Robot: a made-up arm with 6 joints. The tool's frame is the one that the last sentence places.
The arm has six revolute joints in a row. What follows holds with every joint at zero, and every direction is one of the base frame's. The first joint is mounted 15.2 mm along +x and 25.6 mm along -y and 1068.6 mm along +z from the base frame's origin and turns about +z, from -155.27 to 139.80 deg. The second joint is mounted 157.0 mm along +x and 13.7 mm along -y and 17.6 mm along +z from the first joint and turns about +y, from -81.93 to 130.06 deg. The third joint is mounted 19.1 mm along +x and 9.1 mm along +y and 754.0 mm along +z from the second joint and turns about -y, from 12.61 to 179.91 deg. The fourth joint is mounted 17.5 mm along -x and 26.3 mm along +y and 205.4 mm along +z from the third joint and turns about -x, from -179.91 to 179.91 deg. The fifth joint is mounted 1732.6 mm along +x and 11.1 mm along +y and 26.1 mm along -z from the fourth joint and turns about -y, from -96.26 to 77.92 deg. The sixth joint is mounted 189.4 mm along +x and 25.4 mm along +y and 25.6 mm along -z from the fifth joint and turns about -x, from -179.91 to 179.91 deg. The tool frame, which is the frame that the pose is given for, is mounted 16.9 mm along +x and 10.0 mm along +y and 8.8 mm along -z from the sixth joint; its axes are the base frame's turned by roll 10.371, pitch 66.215 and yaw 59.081 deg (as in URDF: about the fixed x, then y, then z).
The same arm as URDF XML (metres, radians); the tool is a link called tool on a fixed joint. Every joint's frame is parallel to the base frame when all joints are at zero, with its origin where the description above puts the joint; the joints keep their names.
<robot name="arm">
  <joint name="tool_joint" type="fixed">
    <parent link="link6"/>
    <child link="tool"/>
    <origin xyz="0.0169 0.01 -0.0088" rpy="0.181 1.1557 1.0312"/>
  </joint>
  <joint name="joint 6" type="revolute">
    <parent link="link5"/>
    <child link="link6"/>
    <origin xyz="0.1894 0.0254 -0.0256"/>
    <axis xyz="-1 0 0"/>
    <limit lower="-3.14" upper="3.14"/>
  </joint>
  <joint name="joint 5" type="revolute">
    <parent link="link4"/>
    <child link="link5"/>
    <origin xyz="1.7326 0.0111 -0.0261"/>
    <axis xyz="0 -1 0"/>
    <limit lower="-1.6801" upper="1.36"/>
  </joint>
  <joint name="joint 4" type="revolute">
    <parent link="link3"/>
    <child link="link4"/>
    <origin xyz="-0.0175 0.0263 0.2054"/>
    <axis xyz="-1 0 0"/>
    <limit lower="-3.14" upper="3.14"/>
  </joint>
  <joint name="joint 3" type="revolute">
    <parent link="link2"/>
    <child link="link3"/>
    <origin xyz="0.0191 0.0091 0.754"/>
    <axis xyz="0 -1 0"/>
    <limit lower="0.2201" upper="3.14"/>
  </joint>
  <joint name="joint 2" type="revolute">
    <parent link="link1"/>
    <child link="link2"/>
    <origin xyz="0.157 -0.0137 0.0176"/>
    <axis xyz="0 1 0"/>
    <limit lower="-1.4299" upper="2.27"/>
  </joint>
  <joint name="joint 1" type="revolute">
    <parent link="base"/>
    <child link="link1"/>
    <origin xyz="0.0152 -0.0256 1.0686"/>
    <axis xyz="0 0 1"/>
    <limit lower="-2.71" upper="2.44"/>
  </joint>
  <link name="base"/>
  <link name="link1"/>
  <link name="link2"/>
  <link name="link3"/>
  <link name="link4"/>
  <link name="link5"/>
  <link name="link6"/>
  <link name="tool"/>
</robot>

